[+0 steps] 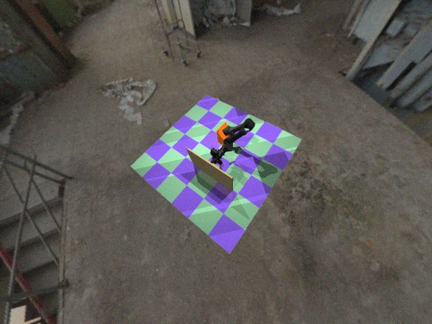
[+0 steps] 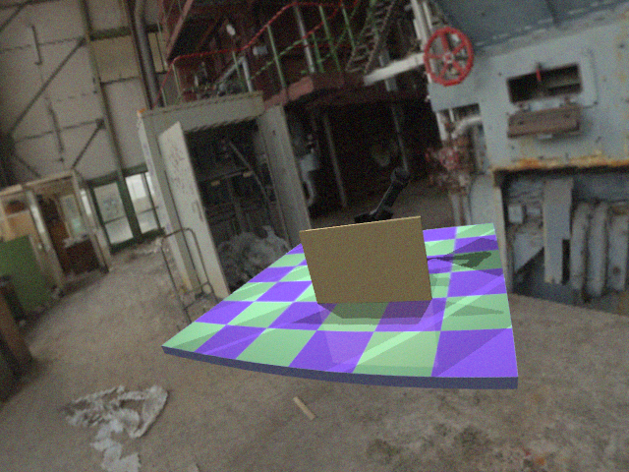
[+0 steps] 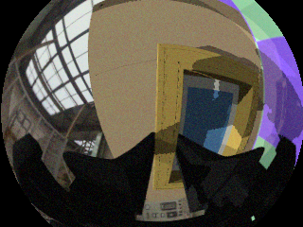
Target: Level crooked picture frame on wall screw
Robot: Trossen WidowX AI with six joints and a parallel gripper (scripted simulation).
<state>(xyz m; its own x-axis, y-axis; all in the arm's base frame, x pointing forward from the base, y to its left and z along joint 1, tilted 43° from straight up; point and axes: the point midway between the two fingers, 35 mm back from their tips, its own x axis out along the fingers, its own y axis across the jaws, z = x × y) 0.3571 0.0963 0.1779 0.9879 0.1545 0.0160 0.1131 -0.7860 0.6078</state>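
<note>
The picture frame lies 50 mm below my gripper tip and 10 mm to the left of it. Also, from my gripper tip: tan wall board (70 mm below, 20 mm ahead).
</note>
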